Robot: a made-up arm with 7 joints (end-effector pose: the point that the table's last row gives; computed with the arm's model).
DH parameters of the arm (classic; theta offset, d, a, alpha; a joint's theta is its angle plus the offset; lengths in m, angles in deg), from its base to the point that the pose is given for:
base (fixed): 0 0 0 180
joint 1: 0 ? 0 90
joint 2: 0 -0.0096 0 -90
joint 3: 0 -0.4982 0 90
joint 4: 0 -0.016 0 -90
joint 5: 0 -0.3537 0 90
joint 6: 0 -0.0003 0 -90
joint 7: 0 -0.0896 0 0
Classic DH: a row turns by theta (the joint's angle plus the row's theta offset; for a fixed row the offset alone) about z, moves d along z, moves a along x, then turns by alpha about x.
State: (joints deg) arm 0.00 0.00 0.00 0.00 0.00 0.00 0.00
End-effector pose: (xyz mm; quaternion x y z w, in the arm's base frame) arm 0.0 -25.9 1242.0 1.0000 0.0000 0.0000 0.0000
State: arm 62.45 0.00 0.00 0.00 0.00 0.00 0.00
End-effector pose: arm -23.0 -12.0 1242.0 0.8551 -0.5184 0.0000 0.0000
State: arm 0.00 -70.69 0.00 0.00 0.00 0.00 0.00
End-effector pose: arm -888.5 -25.9 611.8 0.8157 0.0000 0.5785 0.0000
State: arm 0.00 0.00 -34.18 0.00 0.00 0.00 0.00
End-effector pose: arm 9.2 -23.1 1242.0 0.9558 0.2939 0.0000 0.0000
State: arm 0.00 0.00 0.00 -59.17 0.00 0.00 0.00
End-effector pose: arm -380.7 -25.9 1025.9 0.8696 0.0000 0.4937 0.0000
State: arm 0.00 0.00 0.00 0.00 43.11 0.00 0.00
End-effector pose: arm -0.2 -25.8 1242.0 0.9301 -0.3674 0.0000 0.0000
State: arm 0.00 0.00 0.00 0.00 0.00 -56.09 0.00
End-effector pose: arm -74.4 -25.9 1202.4 0.8826 0.0000 0.4702 0.0000
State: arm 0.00 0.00 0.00 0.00 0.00 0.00 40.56
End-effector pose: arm 0.0 -25.9 1242.0 0.9380 -0.3466 0.0000 0.0000
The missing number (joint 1, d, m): -0.3005
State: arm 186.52 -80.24 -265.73 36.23 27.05 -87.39 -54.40
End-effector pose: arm 832.3 64.0 455.1 -0.6408 -0.6210 -0.1170 0.4359
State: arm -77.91 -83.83 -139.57 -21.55 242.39 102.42 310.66
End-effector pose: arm -6.6 -797.3 467.4 -0.2498 -0.5180 0.4611 0.6758
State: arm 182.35 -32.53 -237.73 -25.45 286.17 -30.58 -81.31
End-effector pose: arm 420.4 -205.8 1073.2 0.1805 -0.8543 -0.4504 0.1864
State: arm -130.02 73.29 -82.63 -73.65 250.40 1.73 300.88
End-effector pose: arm -43.8 726.0 519.0 0.7480 -0.2284 -0.2148 0.5850
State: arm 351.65 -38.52 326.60 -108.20 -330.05 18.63 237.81
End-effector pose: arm -459.2 -339.0 391.3 -0.0072 0.5078 0.7318 0.4545
